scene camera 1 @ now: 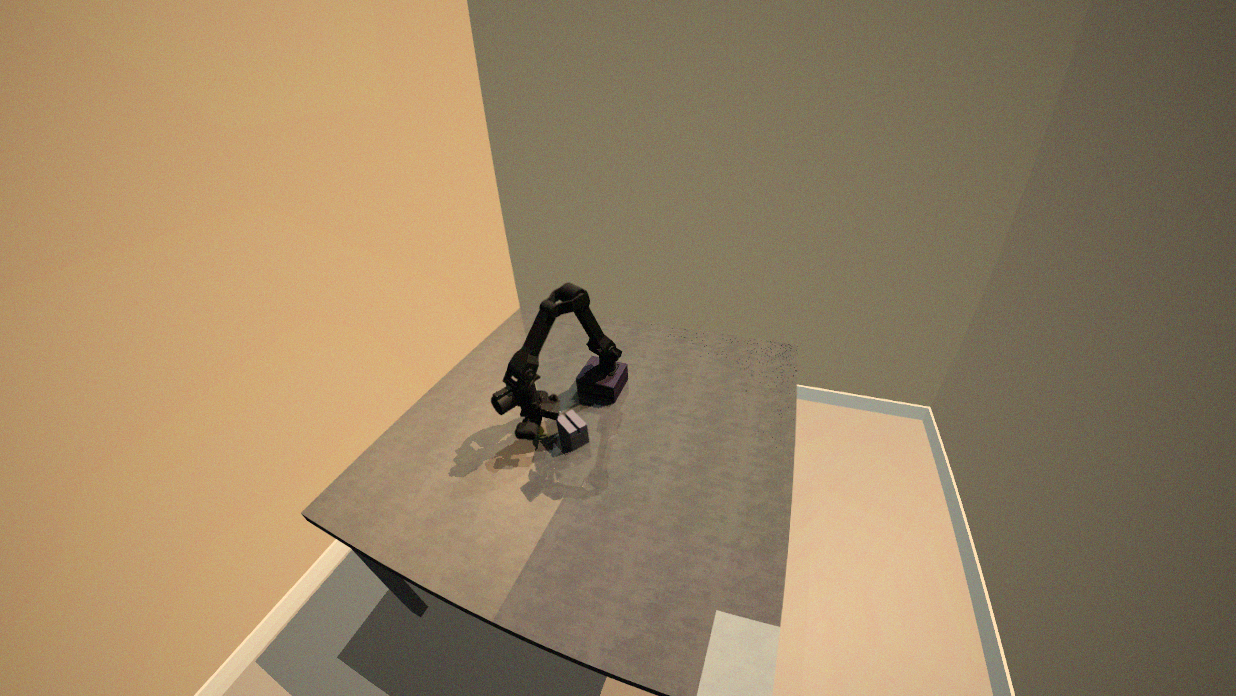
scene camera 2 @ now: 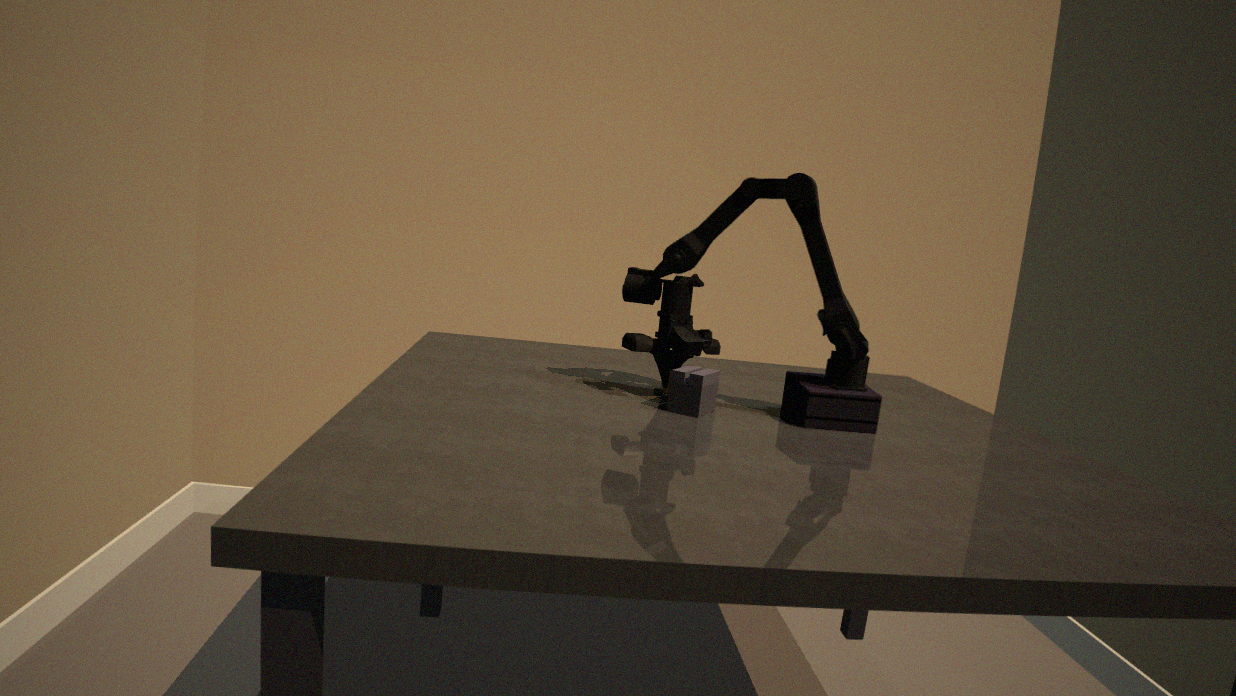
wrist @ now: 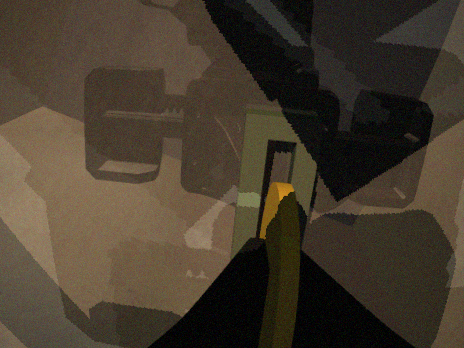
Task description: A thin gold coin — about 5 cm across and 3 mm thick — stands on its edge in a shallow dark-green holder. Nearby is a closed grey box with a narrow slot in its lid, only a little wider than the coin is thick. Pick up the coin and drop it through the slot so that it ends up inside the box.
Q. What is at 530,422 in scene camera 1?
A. My gripper.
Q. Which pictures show my gripper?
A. Scene camera 1, scene camera 2 and the wrist view: all of them.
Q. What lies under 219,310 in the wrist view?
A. My gripper.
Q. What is my gripper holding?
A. A gold coin.
